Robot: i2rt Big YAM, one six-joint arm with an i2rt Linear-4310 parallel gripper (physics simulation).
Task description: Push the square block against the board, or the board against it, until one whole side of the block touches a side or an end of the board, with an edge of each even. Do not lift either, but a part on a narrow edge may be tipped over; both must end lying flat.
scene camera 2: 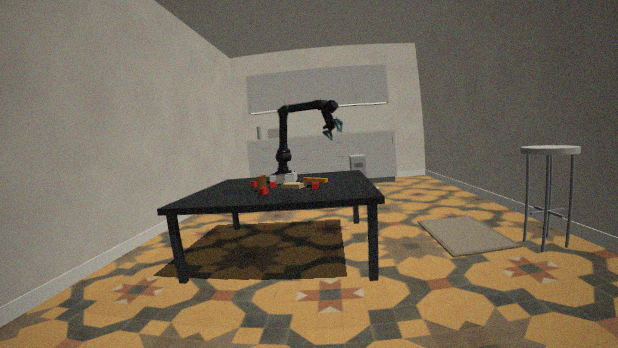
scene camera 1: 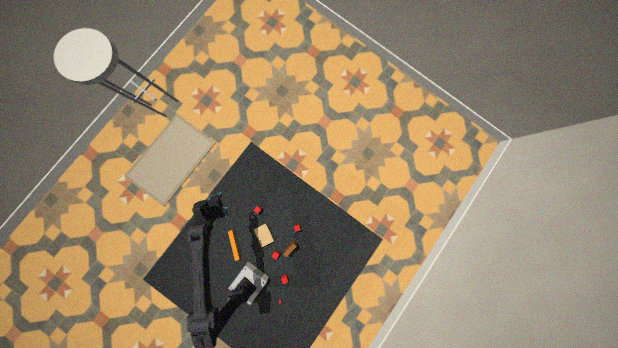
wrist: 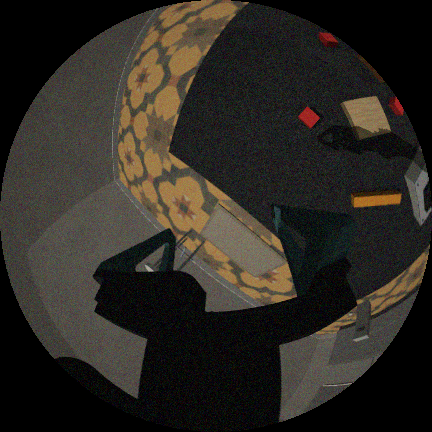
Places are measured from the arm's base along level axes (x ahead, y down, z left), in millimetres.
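Where they show: gripper, fingertip midpoint: [scene camera 2: 336, 136] [scene camera 1: 223, 199] [wrist: 218, 222]; arm's base, origin of the base link: [scene camera 2: 283, 173] [scene camera 1: 246, 286].
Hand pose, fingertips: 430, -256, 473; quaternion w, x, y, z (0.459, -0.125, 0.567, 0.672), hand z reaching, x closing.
Each offset is from my fingertips to the top centre of the thing, as dx, dy, dz.
A pale wooden rectangular piece {-103, +295, -321} [scene camera 1: 265, 235] [scene camera 2: 293, 185] [wrist: 366, 115], which looks like the board, lies flat on the black table. A brown piece {-31, +224, -529} [scene camera 1: 290, 249] [scene camera 2: 262, 182] [wrist: 371, 68], seemingly the square block, stands up on a narrow edge, apart from the board; it is partly cut off in the wrist view. My gripper [scene camera 1: 220, 202] [scene camera 2: 336, 134] [wrist: 218, 222] is open and empty. It hangs high above the table's left side in scene camera 1, well away from both pieces. The arm's shadow crosses part of the board.
An orange bar {-303, +294, -203} [scene camera 1: 233, 245] [scene camera 2: 315, 180] [wrist: 376, 199] lies left of the board in scene camera 1. Several red cubes are scattered around, including one {-151, +285, -485} [scene camera 1: 275, 255] between board and block and one {+7, +285, -157} [scene camera 1: 257, 209] [wrist: 309, 117] beyond the board. The white arm base [scene camera 1: 247, 274] stands near the bar.
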